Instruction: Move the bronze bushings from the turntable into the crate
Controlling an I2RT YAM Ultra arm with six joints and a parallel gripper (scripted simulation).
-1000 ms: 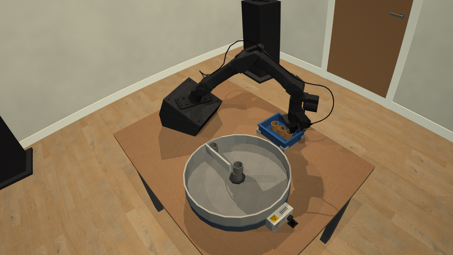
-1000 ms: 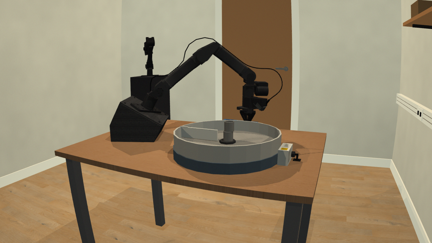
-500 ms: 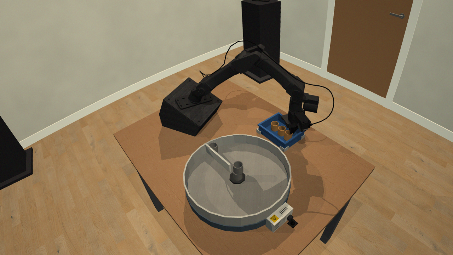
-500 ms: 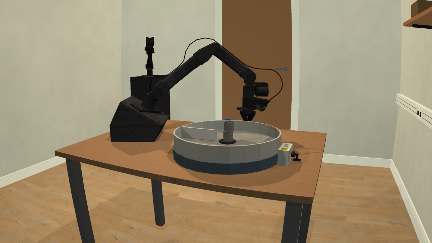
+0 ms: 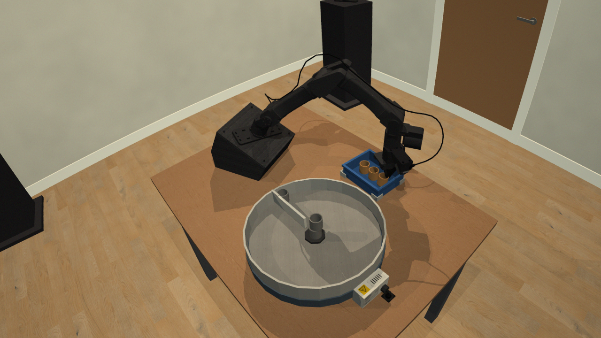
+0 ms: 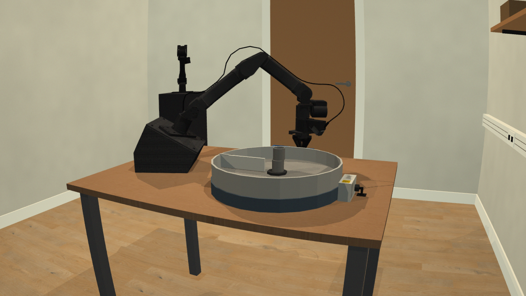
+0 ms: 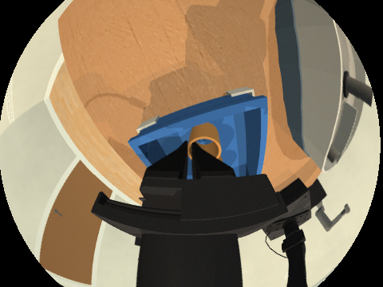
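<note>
My hand is 5 cm past the blue crate, 2 cm to the left of it and 2 cm above it. Round my hand: grey turntable: 7 cm ahead, 37 cm to the right, 1 cm above.
</note>
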